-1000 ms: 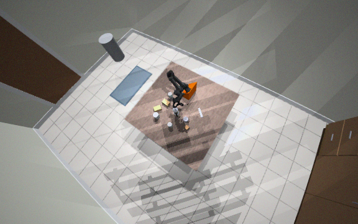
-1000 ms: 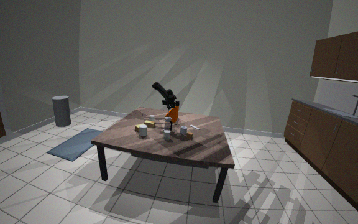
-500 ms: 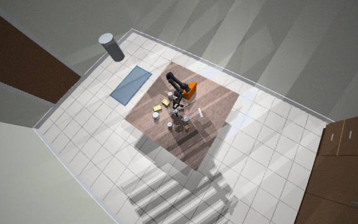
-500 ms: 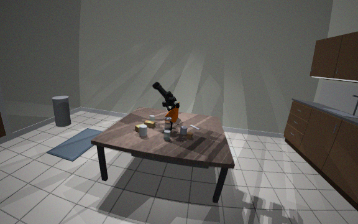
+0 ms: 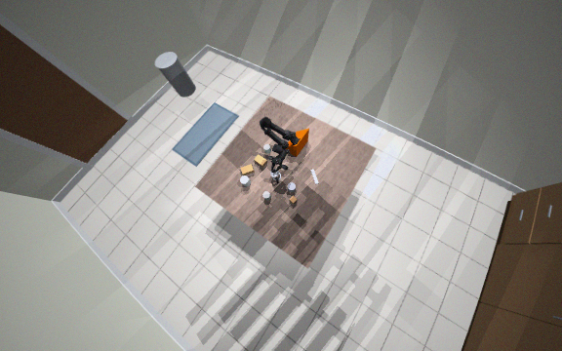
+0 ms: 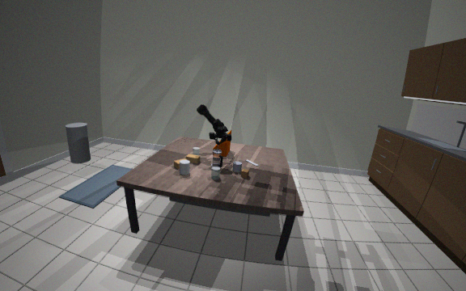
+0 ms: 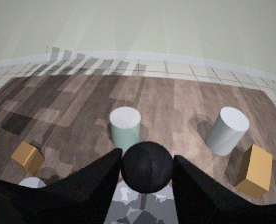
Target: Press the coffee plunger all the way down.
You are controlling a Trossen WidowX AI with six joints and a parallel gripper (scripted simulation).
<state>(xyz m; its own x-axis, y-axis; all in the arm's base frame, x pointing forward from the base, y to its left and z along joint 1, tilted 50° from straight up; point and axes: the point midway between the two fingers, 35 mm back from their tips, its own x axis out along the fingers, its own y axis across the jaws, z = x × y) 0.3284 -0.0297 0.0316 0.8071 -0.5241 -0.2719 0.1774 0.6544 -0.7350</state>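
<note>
The coffee press is 10 mm behind my gripper tip, 10 mm to the left of it and 110 mm below it.
</note>
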